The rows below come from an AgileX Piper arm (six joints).
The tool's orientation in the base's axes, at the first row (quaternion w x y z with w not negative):
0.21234 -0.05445 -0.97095 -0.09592
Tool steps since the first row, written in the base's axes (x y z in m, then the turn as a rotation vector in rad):
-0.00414 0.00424 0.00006 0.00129 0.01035 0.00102
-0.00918 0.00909 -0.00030 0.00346 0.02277 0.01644
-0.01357 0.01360 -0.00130 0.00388 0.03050 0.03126
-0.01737 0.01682 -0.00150 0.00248 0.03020 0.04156
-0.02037 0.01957 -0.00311 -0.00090 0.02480 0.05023
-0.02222 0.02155 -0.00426 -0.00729 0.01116 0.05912
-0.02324 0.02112 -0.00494 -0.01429 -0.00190 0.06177
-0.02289 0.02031 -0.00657 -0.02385 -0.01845 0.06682
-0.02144 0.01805 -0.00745 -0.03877 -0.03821 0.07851
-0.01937 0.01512 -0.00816 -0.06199 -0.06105 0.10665
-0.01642 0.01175 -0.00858 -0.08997 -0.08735 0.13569
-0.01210 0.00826 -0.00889 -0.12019 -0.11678 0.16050
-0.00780 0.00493 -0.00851 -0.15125 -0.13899 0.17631
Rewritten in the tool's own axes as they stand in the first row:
0.00404 0.00354 0.00250 -0.00006 0.01045 0.00074
0.00876 0.00748 0.00586 0.00530 0.02540 -0.01128
0.01260 0.01107 0.00946 0.01169 0.03543 -0.02304
0.01616 0.01362 0.01184 0.01729 0.03661 -0.03172
0.01837 0.01560 0.01506 0.02366 0.03226 -0.03922
0.01968 0.01708 0.01724 0.03231 0.01947 -0.04743
0.02029 0.01640 0.01817 0.03891 0.00613 -0.04972
0.01923 0.01539 0.01931 0.04861 -0.01059 -0.05384
0.01740 0.01326 0.01904 0.06575 -0.03015 -0.06240
0.01504 0.01058 0.01822 0.09715 -0.05125 -0.08294
0.01198 0.00766 0.01671 0.13301 -0.07627 -0.10309
0.00772 0.00484 0.01452 0.16891 -0.10536 -0.11922
0.00377 0.00228 0.01175 0.20222 -0.12900 -0.12548

